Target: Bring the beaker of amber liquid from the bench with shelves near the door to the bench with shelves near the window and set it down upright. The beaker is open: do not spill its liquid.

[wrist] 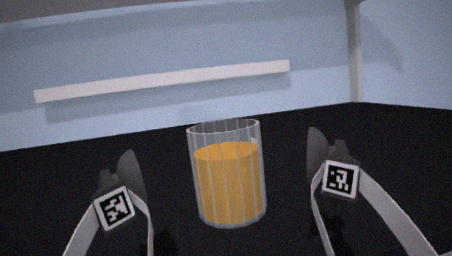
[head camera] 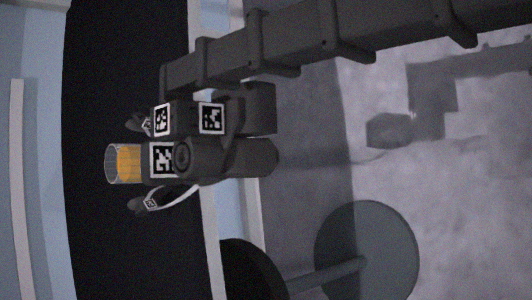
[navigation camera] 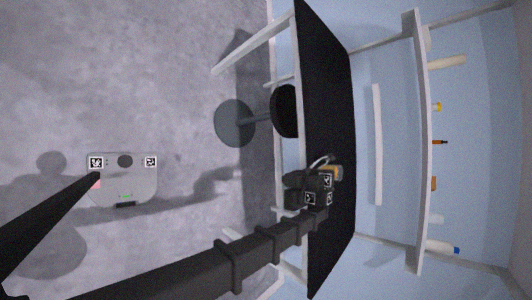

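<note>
The beaker of amber liquid (head camera: 122, 164) (navigation camera: 336, 173) (wrist: 229, 180) stands upright on the black top of a bench (head camera: 115, 65) (navigation camera: 327, 95) (wrist: 400, 155). Its top is open, and the liquid surface lies below the rim. My gripper (head camera: 134, 164) (navigation camera: 331, 178) (wrist: 223, 157) is open, with one finger on each side of the beaker. In the wrist view a gap shows between the glass and each fingertip. In the head view the gripper body hides the beaker's lower end.
A round stool (head camera: 250, 270) (navigation camera: 286, 111) stands at the bench's front edge. A shelf (navigation camera: 425, 150) above the bench holds several items, including a blue-capped bottle (navigation camera: 440, 246) and an orange box (navigation camera: 433, 183). A pale bar (head camera: 19, 175) (navigation camera: 377, 145) (wrist: 165, 80) is behind the bench top.
</note>
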